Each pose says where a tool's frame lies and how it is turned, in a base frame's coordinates. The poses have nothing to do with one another.
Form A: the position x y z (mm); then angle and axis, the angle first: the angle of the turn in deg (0 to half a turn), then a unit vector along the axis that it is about.
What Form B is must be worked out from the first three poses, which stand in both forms.
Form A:
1: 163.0 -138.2 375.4 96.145 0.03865 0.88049 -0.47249
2: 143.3 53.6 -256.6 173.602 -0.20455 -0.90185 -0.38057
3: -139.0 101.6 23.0 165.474 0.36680 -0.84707 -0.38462
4: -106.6 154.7 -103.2 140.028 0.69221 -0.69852 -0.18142
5: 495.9 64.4 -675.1 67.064 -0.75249 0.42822 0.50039
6: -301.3 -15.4 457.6 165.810 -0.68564 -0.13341 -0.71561
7: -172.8 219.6 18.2 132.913 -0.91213 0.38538 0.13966
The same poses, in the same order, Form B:
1:
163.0 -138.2 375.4
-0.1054 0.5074 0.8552
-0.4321 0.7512 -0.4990
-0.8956 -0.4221 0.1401

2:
143.3 53.6 -256.6
-0.9104 0.4102 0.0547
0.3254 0.6278 0.7071
0.2557 0.6615 -0.7050

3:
-139.0 101.6 23.0
-0.7033 -0.5150 -0.4901
-0.7079 0.4441 0.5492
-0.0652 0.7332 -0.6769

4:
-106.6 154.7 -103.2
0.0800 -0.7375 -0.6706
-0.9706 0.0955 -0.2208
0.2269 0.6685 -0.7082

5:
495.9 64.4 -675.1
0.7353 -0.6575 0.1646
0.2642 0.5016 0.8238
-0.6242 -0.5622 0.5425

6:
-301.3 -15.4 457.6
-0.0436 0.3556 0.9336
0.0047 -0.9344 0.3561
0.9990 0.0199 0.0391

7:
-172.8 219.6 18.2
0.7176 -0.6931 0.0681
-0.4886 -0.4312 0.7585
-0.4964 -0.5776 -0.6481

